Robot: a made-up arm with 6 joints.
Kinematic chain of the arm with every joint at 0, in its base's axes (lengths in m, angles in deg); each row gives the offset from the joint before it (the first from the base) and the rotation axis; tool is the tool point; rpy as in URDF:
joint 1: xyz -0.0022 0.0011 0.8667 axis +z
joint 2: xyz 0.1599 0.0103 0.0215 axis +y
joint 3: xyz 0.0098 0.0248 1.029 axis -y
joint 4: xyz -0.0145 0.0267 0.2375 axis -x
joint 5: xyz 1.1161 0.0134 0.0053 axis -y
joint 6: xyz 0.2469 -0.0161 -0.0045 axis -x
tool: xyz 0.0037 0.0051 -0.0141 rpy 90 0 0
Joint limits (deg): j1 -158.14..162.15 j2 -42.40..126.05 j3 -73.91..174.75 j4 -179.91..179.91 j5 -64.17..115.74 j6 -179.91..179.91
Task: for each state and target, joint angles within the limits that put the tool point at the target. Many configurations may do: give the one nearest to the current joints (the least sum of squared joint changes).
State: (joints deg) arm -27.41 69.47 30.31 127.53 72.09 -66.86
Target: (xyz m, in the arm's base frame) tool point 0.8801 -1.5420 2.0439
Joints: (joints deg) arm -68.03 27.33 36.74 132.01 81.17 -67.42
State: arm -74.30 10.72 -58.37 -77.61 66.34 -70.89
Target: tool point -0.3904 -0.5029 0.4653
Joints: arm -112.91 37.04 -73.91 -81.83 63.31 -70.69
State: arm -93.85 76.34 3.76 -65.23 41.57 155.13
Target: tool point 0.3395 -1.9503 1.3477
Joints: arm -76.56 33.47 2.47 -66.58 47.30 155.30
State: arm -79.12 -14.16 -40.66 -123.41 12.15 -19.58
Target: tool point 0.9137 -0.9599 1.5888
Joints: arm -48.31 -10.01 -33.08 -123.36 6.12 -19.27
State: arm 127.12 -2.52 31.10 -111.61 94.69 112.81
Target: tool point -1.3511 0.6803 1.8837
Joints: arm 159.03 14.32 9.17 -119.25 97.09 112.93
